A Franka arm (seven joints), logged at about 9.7 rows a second.
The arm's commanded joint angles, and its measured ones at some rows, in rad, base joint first. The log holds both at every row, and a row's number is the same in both.
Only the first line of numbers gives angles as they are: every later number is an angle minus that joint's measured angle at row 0.
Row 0, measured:
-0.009 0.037 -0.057 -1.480 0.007 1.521 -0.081
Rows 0 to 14, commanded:
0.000 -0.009 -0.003 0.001 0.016 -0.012 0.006
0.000 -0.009 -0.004 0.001 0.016 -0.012 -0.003
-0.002 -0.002 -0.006 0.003 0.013 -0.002 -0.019
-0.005 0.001 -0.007 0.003 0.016 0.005 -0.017
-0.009 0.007 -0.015 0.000 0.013 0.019 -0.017
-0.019 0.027 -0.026 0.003 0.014 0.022 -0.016
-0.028 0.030 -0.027 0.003 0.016 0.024 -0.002
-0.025 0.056 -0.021 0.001 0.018 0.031 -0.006
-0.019 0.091 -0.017 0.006 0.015 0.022 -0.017
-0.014 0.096 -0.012 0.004 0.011 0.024 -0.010
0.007 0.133 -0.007 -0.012 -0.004 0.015 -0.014
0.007 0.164 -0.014 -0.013 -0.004 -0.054 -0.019
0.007 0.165 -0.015 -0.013 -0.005 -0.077 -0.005
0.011 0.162 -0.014 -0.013 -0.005 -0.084 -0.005
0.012 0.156 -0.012 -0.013 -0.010 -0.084 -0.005
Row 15, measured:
0.008 0.180 -0.011 -0.015 -0.002 -0.060 -0.004
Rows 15 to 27, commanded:
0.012 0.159 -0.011 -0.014 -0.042 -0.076 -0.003
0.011 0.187 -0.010 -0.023 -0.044 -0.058 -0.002
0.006 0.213 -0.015 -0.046 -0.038 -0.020 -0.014
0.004 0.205 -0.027 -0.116 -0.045 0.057 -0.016
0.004 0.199 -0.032 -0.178 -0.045 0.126 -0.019
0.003 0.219 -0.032 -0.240 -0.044 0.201 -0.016
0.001 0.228 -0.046 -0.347 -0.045 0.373 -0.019
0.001 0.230 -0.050 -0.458 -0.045 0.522 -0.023
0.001 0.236 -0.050 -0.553 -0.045 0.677 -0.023
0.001 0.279 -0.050 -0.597 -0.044 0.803 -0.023
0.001 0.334 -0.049 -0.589 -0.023 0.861 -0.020
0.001 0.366 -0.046 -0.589 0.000 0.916 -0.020
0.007 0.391 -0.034 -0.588 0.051 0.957 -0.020
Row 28, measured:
0.002 0.367 -0.045 -0.594 -0.001 0.911 -0.011
